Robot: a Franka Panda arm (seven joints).
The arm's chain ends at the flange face. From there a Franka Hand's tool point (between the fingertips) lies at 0.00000 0.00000 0.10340 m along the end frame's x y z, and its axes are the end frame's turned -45 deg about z.
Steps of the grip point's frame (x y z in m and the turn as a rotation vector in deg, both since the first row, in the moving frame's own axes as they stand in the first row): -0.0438 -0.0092 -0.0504 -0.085 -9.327 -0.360; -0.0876 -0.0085 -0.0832 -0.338 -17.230 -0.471; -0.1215 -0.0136 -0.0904 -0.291 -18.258 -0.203; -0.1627 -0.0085 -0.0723 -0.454 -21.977 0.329; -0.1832 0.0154 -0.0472 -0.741 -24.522 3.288; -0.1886 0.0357 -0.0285 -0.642 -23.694 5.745; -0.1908 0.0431 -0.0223 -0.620 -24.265 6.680
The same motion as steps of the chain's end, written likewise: -0.0258 0.0125 -0.0490 -6.655 -6.535 -0.360; -0.0468 0.0338 -0.0786 -12.422 -11.944 -0.471; -0.0730 0.0530 -0.0852 -13.116 -12.705 -0.203; -0.0942 0.0812 -0.0648 -15.861 -15.219 0.329; -0.0883 0.1100 -0.0379 -17.864 -16.816 3.288; -0.0780 0.1299 -0.0198 -17.208 -16.300 5.745; -0.0734 0.1364 -0.0132 -17.596 -16.720 6.680
